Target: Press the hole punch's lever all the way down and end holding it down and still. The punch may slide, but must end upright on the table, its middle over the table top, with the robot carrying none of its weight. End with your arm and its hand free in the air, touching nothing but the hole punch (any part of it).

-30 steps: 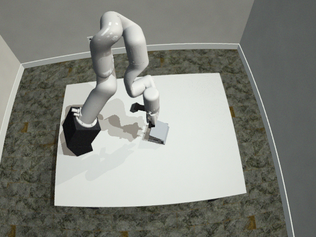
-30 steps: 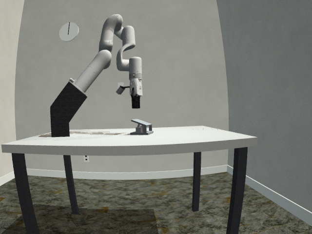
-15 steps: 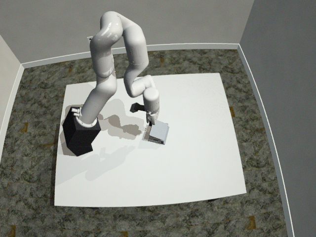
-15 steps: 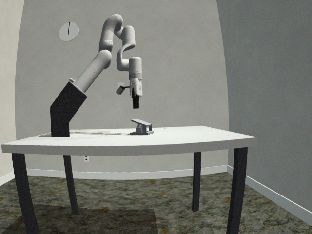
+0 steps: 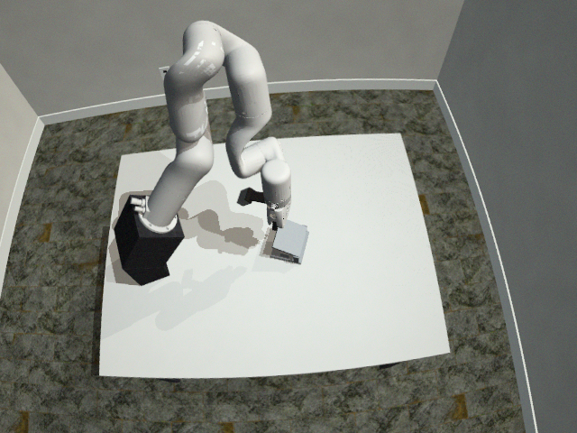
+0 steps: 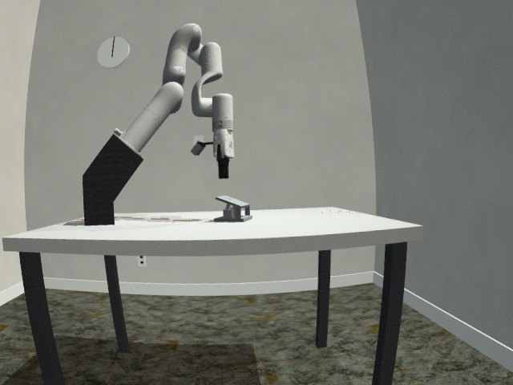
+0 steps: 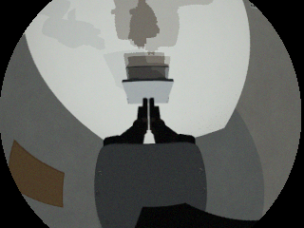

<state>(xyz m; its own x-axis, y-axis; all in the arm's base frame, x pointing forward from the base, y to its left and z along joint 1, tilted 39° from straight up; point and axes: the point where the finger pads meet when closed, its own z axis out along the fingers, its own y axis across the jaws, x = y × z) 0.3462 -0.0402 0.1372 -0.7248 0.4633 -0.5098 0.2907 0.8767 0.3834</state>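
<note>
Right now the hole punch lever is 30 mm ahead of my hand, 10 mm to the right of it and 110 mm below it. The rest, counted from my hand: hole punch: 40 mm ahead, 10 mm to the right, 130 mm below.
</note>
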